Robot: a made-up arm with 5 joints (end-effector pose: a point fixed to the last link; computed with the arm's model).
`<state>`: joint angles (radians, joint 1 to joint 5).
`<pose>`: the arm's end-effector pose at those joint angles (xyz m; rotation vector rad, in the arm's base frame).
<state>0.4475 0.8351 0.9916 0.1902 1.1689</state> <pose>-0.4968 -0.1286 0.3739 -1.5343 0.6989 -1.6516</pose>
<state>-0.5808 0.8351 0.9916 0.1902 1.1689</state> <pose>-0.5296 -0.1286 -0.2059 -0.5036 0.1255 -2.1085</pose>
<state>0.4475 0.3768 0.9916 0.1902 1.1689</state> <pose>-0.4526 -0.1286 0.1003 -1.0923 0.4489 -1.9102</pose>
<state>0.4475 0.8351 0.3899 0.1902 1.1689</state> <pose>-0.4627 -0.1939 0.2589 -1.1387 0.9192 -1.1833</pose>
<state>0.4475 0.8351 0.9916 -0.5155 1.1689</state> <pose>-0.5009 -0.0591 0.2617 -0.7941 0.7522 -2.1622</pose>
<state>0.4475 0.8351 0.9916 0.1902 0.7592</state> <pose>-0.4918 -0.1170 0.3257 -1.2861 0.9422 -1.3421</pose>
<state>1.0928 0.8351 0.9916 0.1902 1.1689</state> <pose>-0.2051 -0.1286 0.6085 -2.0846 1.0230 -1.1376</pose>
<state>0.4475 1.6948 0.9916 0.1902 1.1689</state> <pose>-0.2536 -0.1286 0.8204 -2.2427 1.1202 -0.9280</pose>
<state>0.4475 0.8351 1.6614 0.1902 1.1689</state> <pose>-0.5150 0.0087 0.4352 -1.9462 0.3259 -2.1544</pose>
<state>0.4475 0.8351 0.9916 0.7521 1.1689</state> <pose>-0.4322 -0.1642 0.4498 -2.0108 0.6056 -1.1250</pose>
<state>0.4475 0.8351 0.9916 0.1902 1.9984</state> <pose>-0.5123 -0.0919 0.4641 -1.9664 0.0250 -2.2200</pose>
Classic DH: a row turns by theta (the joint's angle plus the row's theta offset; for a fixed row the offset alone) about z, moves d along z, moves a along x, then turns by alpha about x. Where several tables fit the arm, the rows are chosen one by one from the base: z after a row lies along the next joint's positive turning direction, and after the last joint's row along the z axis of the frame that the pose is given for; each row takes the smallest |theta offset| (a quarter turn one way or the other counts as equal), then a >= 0, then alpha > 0; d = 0 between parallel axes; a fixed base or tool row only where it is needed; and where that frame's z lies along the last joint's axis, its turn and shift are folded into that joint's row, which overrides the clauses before.
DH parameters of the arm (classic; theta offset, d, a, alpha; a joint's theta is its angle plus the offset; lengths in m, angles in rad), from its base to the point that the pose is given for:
base (fixed): 0 0.055 0 -1.5708
joint 1: 1.5071 0 -0.2986 0
joint 2: -1.5071 0.032 -0.048 -1.5708
joint 3: 1.5708 0.417 0.114 -1.5708
joint 4: 0 0.061 0.018 1.5708
joint 5: 0.942 0 -0.1224 3.1416
tool (fixed): 2.5128 -0.173 0 0

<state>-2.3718 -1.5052 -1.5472 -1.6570 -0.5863</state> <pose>-0.3259 0.0148 0.1206 -2.2001 -1.1936 1.1096</pose>
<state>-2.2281 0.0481 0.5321 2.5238 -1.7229</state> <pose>0.2133 -0.1264 -0.2172 -0.7090 0.3645 -0.5908</pose>
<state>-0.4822 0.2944 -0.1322 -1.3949 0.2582</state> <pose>-0.0797 0.0994 -0.1044 1.3687 0.1133 0.0239</pose>
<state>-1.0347 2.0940 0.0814 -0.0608 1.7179</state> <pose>-0.8215 -0.1966 -0.0396 -0.9031 0.7971 -1.6410</pose>
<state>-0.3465 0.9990 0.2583 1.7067 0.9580</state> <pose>-0.3758 -0.2504 0.1015 -1.8381 -0.1667 -0.2997</pose>
